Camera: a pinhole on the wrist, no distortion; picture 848 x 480 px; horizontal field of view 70.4 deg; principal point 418.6 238.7 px. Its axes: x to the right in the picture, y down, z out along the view. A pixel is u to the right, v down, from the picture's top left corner.
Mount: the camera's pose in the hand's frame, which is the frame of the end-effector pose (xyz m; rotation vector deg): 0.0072 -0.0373 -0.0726 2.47 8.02 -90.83
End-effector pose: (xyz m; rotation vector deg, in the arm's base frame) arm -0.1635 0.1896 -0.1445 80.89 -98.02 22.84
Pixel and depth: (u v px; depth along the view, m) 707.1 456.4 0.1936
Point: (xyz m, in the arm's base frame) -0.0655 0.0133 -0.1789
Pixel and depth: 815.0 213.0 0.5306
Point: 0.0748 -0.2465 -0.4968
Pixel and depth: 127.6 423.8 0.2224
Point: -0.2654 0.0346 -0.1534
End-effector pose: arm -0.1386 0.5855 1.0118 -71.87 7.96 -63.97
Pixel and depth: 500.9 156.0 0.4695
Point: 0.0007 0.8883 1.2678
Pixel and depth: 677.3 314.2 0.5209
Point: -0.0170 0.8284 1.4708
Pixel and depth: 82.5 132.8 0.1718
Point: -0.0514 0.6643 1.0175
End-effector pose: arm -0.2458 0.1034 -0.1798 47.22 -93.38 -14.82
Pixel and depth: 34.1 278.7 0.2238
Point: -0.4286 0.0906 -0.1444
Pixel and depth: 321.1 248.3 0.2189
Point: -0.3741 0.0274 -0.2134
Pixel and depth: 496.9 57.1 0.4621
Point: -0.5497 -0.0426 -0.4437
